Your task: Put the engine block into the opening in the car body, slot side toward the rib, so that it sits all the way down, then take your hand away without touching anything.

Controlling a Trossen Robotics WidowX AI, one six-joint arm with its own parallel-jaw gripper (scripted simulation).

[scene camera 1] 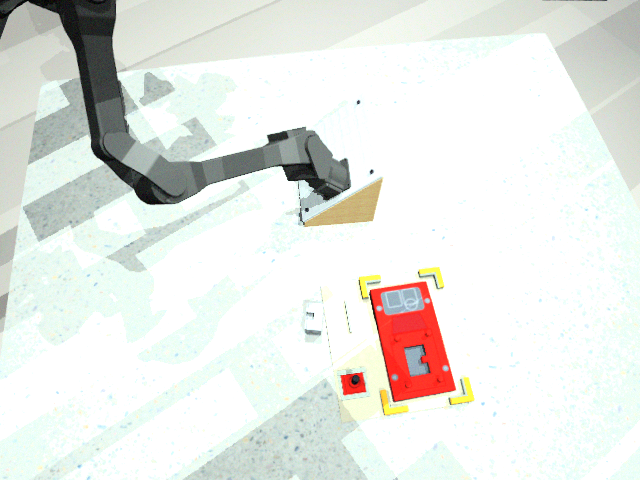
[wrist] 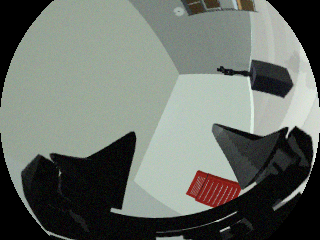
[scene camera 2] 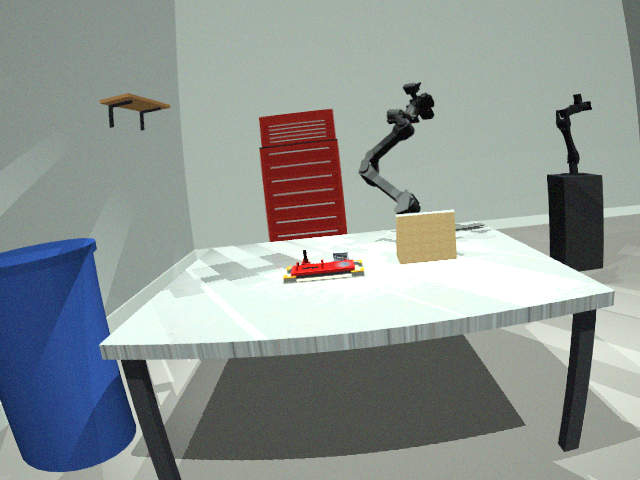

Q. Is the gripper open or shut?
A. Open.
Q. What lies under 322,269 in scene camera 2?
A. A red car body.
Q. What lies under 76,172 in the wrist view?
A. The gripper.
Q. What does the gripper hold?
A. Nothing.
